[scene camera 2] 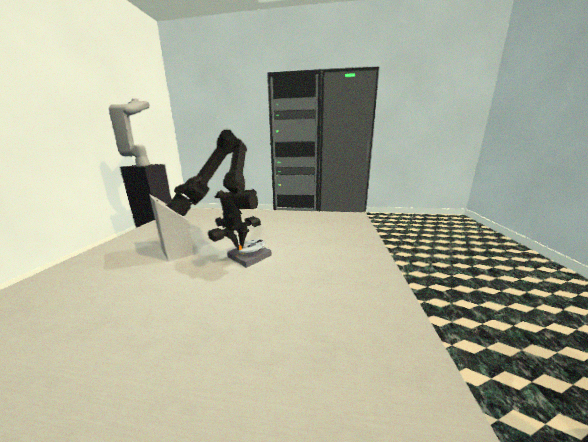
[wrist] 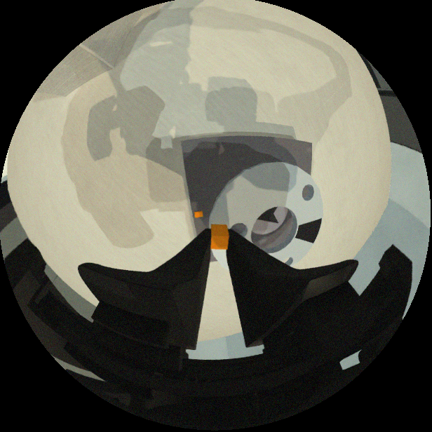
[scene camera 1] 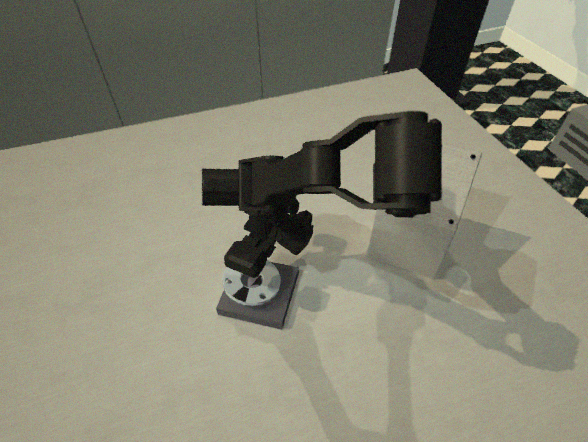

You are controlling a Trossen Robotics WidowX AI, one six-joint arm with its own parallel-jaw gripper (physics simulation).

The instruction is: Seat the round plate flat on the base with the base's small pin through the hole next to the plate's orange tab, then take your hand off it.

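Frame: origin at the arm's base, x ahead, y left, z up, level; centimetres.
Where they show: gripper, fingertip midpoint: [scene camera 2: 240, 249] [scene camera 1: 262, 260]; arm's base at its link origin: [scene camera 2: 175, 211].
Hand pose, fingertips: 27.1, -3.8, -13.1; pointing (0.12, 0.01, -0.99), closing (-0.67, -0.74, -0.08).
Things, the pixels of their top centre, and the offset from my fingertips, as dx, dy, dz. Level surfaces: height alone.
- round plate at its top centre: [scene camera 1: 251, 274] [scene camera 2: 250, 241] +3.0, +3.5, +1.5
- dark square base at its top centre: [scene camera 1: 258, 281] [scene camera 2: 248, 246] +2.0, +3.9, -0.9
- table at its surface level: dz -5.1
The round plate [scene camera 1: 270, 283] [scene camera 2: 258, 245] [wrist: 250, 192], light grey with a black wedge mark, lies over the dark square base [scene camera 1: 291, 299] [scene camera 2: 250, 259] [wrist: 204, 172]. In scene camera 2 it looks slightly tilted and close above or touching the base; exact contact cannot be told. My gripper [scene camera 2: 241, 246] [wrist: 217, 234] is shut on the plate's orange tab [wrist: 219, 236]. The hole next to the tab [wrist: 239, 230] looks dark, and the base's small pin cannot be made out. A small orange mark [wrist: 198, 214] shows on the base, just outside the plate's edge. Part of the base shows through the plate's centre hole.
A pale upright panel [scene camera 1: 415, 240] [scene camera 2: 172, 232] stands on the table [scene camera 1: 125, 350] [scene camera 2: 225, 350] near the arm's mounting end. A black pedestal [scene camera 2: 145, 192] with a grey arm [scene camera 2: 121, 131] and a dark cabinet [scene camera 2: 347, 145] stand beyond the table.
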